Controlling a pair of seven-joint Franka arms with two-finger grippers.
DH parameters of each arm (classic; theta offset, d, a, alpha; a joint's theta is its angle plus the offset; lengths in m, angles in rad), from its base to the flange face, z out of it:
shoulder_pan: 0 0.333 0 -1.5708
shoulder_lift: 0 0 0 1.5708
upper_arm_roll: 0 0.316 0.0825 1.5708
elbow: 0 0 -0.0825 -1.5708
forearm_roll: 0 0.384 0 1.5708
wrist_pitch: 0 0 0.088 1.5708
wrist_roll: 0 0.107 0 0
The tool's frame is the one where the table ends.
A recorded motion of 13 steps. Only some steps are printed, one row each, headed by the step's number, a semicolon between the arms.
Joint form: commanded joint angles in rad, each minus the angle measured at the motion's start. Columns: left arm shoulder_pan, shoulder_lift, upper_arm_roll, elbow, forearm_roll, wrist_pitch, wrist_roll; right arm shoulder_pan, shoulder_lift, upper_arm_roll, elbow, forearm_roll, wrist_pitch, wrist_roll.
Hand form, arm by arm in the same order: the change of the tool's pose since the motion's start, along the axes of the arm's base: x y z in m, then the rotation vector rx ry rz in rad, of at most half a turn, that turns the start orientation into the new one. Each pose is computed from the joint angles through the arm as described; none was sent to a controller.
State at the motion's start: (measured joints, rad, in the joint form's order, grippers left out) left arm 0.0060 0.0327 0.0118 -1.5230 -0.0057 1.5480 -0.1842; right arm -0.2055 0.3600 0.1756 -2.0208 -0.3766 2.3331 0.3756
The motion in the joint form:
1: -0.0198 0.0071 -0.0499 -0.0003 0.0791 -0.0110 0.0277; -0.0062 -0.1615 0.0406 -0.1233 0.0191 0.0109 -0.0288
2: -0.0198 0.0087 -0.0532 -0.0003 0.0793 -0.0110 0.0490; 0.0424 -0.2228 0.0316 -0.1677 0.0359 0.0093 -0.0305
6: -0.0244 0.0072 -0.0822 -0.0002 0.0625 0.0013 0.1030; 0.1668 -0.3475 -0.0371 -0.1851 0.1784 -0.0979 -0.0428
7: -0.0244 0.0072 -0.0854 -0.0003 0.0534 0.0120 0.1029; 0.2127 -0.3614 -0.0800 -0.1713 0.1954 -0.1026 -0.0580
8: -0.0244 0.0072 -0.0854 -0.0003 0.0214 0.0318 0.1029; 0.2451 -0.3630 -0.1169 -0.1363 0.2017 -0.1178 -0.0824
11: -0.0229 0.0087 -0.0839 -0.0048 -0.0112 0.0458 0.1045; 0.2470 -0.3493 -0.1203 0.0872 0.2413 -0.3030 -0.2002
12: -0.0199 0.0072 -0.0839 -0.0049 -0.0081 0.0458 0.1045; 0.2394 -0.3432 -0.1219 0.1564 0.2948 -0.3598 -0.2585
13: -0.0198 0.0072 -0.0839 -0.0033 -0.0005 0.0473 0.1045; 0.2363 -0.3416 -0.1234 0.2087 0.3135 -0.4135 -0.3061
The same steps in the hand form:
1: 0.0006 -0.0300 -0.0048 0.0771 0.0180 -0.0961; -0.0316 0.0225 0.0430 -0.0043 -0.0411 0.0563
2: 0.0010 -0.0318 -0.0057 0.0767 0.0202 -0.1207; -0.0451 0.0450 0.0574 -0.0062 -0.0542 0.0873
6: 0.0007 -0.0524 -0.0038 0.0585 0.0064 -0.2088; -0.0659 0.0738 0.1062 0.0561 -0.0492 0.0418
7: 0.0016 -0.0553 -0.0030 0.0494 -0.0044 -0.2122; -0.0637 0.0762 0.1192 0.0687 -0.0688 0.0493
8: 0.0034 -0.0589 -0.0013 0.0177 -0.0247 -0.2125; -0.0563 0.0743 0.1347 0.0728 -0.0863 0.0636
11: 0.0050 -0.0608 -0.0030 -0.0149 -0.0332 -0.2107; -0.0278 0.0741 0.2153 0.0900 -0.0943 0.1347
12: 0.0048 -0.0588 -0.0022 -0.0116 -0.0346 -0.2078; -0.0220 0.0718 0.2397 0.1345 -0.0931 0.1573
13: 0.0050 -0.0579 -0.0014 -0.0039 -0.0376 -0.2078; -0.0202 0.0700 0.2590 0.1487 -0.0847 0.1900

